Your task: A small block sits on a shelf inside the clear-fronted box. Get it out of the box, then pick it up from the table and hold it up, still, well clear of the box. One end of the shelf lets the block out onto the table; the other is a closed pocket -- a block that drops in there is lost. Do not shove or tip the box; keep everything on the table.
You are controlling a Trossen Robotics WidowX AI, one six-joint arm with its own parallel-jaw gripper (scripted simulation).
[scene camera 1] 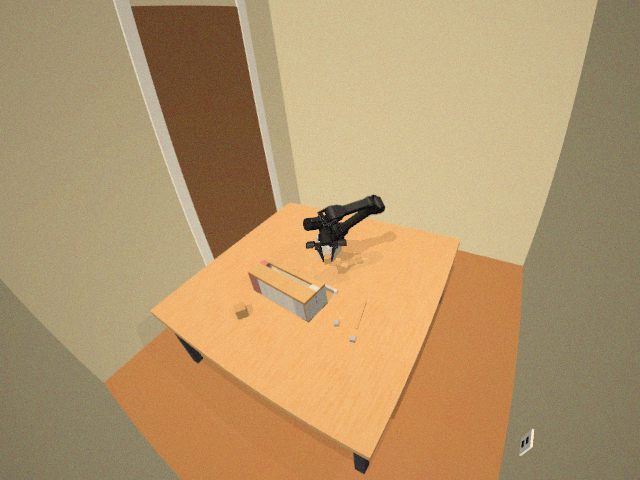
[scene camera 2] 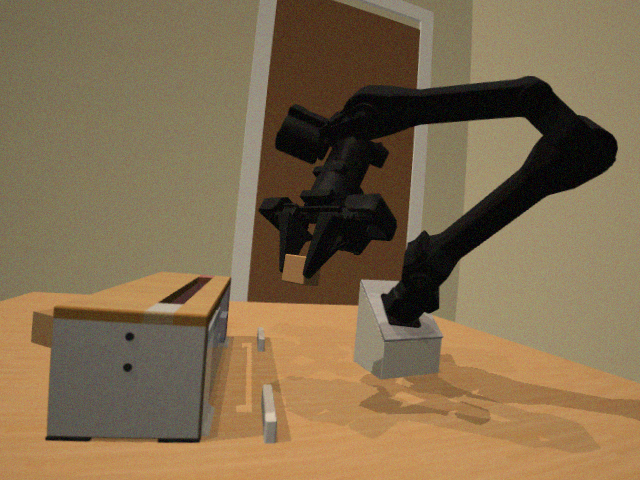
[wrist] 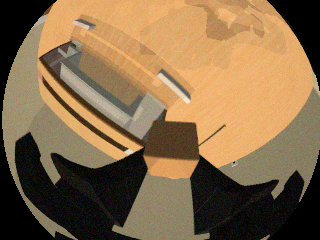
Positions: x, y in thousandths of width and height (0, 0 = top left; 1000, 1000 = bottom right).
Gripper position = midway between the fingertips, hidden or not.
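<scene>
There is a tan block (scene camera 2: 459, 557) in my scene, and in the wrist view I can see the block (wrist: 539, 623) too. My own gripper (scene camera 2: 459, 572) is visible to me, and the wrist view also shows my gripper (wrist: 536, 640).
</scene>
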